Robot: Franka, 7 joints.
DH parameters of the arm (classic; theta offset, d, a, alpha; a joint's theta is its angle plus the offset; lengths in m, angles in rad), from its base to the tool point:
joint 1: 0 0.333 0 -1.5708
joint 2: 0 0 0 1.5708
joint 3: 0 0.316 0.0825 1.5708
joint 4: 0 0 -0.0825 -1.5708
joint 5: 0 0.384 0 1.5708
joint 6: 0 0 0.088 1.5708
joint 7: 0 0.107 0 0
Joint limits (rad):
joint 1: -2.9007..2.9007
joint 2: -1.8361..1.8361
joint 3: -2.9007..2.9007
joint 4: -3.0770..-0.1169
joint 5: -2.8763..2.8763
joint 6: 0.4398..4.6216
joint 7: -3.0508..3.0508
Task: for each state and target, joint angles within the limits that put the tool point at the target. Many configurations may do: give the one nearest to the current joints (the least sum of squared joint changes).
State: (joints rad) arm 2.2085 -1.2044 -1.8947 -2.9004 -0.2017 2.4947 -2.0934
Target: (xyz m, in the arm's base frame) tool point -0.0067 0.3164 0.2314
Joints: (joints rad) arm 2.6428 -1.3585 -1.8145 -2.9299 -0.2039 2.5258 -2.0934
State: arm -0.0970 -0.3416 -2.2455 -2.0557 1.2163 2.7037 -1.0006
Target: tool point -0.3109 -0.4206 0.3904
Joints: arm 0.0233 0.0845 -2.1702 -2.3251 1.2480 2.7204 -1.0006
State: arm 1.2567 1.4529 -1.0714 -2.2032 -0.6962 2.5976 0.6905
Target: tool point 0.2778 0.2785 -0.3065
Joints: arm 1.4450 1.8274 -0.4647 -1.5089 -0.6784 2.7651 0.6905
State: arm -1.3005 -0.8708 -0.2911 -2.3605 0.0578 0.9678 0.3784
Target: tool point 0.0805 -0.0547 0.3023
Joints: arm -0.9675 -0.6005 -0.0206 -3.0770 0.2663 0.9266 0.3784
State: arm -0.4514 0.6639 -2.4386 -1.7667 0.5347 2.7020 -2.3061
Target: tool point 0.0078 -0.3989 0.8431
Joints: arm -0.0539 1.1640 -2.3999 -1.9406 0.5443 2.6674 -2.3061
